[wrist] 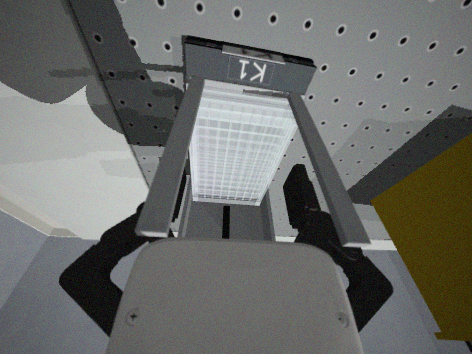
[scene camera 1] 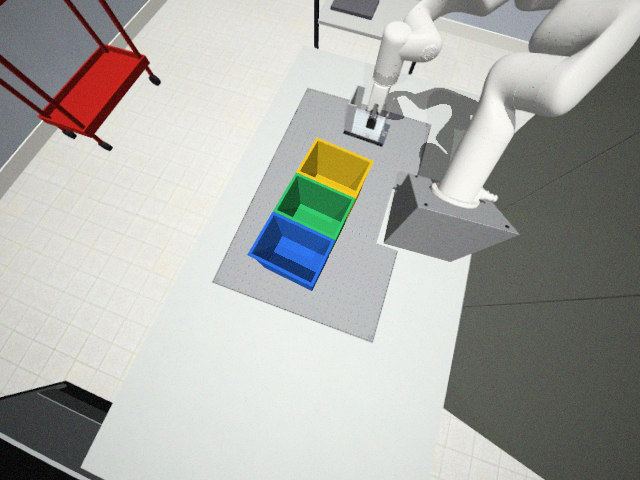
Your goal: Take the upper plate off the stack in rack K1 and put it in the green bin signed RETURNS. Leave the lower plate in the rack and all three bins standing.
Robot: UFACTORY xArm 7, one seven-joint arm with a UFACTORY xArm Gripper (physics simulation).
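Places are measured from the arm's base along level axes (x ahead, y left, z up), in centimetres.
Pixels of known places: gripper, fingertip midpoint: (wrist: 237,170) (scene camera 1: 373,118); arm's base at its link origin: (scene camera 1: 453,196).
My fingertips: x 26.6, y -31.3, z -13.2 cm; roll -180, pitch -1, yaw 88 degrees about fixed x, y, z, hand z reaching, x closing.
Ahead of a thing's pixels: the offset from my fingertips to its top centre. Level surfaces: height alone.
Rack K1 @(dx +1.1, dy +0.0, dz +7.2 cm) (scene camera 1: 356,135) (wrist: 210,64) stands upright on the perforated mat, with grey corner posts. A clear gridded plate @(dx +2.1, dy -0.2, dz -1.9 cm) (scene camera 1: 360,122) (wrist: 240,150) lies on top of the stack inside it. The lower plate is largely hidden beneath, and I cannot make out its edges. My gripper (scene camera 1: 371,121) (wrist: 237,170) is open at the rack, pointing down. In the wrist view its black fingers are spread on either side of the plate stack, inside the line of the near posts, with nothing gripped. The green bin @(dx +8.0, dy +44.3, dz +11.4 cm) (scene camera 1: 319,198) stands upright; its RETURNS sign does not show.
The yellow bin @(dx +6.1, dy +31.4, dz +11.4 cm) (scene camera 1: 341,167) (wrist: 430,240) stands between rack and green bin. The blue bin @(dx +9.9, dy +57.3, dz +11.4 cm) (scene camera 1: 303,249) stands on the green bin's other side. All three are upright on the grey mat @(dz -6.6 cm) (scene camera 1: 341,315). The arm's grey base block (scene camera 1: 444,232) stands to the right; a red cart (scene camera 1: 98,90) is far left.
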